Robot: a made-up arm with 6 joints.
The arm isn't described. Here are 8 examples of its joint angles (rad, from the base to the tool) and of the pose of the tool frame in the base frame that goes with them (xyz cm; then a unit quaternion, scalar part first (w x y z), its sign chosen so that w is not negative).
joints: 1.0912 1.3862 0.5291 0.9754 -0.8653 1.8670
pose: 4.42 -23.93 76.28 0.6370 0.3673 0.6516 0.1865
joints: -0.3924 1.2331 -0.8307 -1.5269 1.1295 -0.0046
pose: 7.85 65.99 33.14 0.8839 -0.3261 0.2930 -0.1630
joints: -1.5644 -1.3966 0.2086 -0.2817 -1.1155 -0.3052
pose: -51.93 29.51 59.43 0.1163 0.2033 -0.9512 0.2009
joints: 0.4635 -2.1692 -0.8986 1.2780 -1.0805 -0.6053
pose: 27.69 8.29 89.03 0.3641 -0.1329 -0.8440 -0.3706
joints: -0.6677 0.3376 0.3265 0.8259 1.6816 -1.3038
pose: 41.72 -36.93 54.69 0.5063 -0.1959 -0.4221 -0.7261
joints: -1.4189 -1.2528 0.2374 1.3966 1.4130 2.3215
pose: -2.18 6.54 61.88 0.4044 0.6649 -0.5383 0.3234
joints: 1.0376 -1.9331 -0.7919 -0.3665 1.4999 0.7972
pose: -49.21 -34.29 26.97 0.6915 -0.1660 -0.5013 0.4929
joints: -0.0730 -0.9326 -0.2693 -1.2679 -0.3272 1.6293
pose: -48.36 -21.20 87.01 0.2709 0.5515 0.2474 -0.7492
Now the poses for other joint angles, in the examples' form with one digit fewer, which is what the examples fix.
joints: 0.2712 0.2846 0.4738 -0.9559 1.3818 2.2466
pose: -26.1 43.4 71.4 0.203 0.932 -0.243 -0.178
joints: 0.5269 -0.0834 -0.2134 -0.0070 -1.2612 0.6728
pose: -2.5 -19.7 99.9 0.225 0.396 0.226 0.861
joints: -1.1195 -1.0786 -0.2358 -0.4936 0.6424 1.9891
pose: -49.2 6.2 76.6 0.378 0.757 -0.063 -0.529
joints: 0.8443 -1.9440 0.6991 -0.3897 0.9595 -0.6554
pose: -59.0 27.2 16.6 0.855 0.050 -0.277 0.436
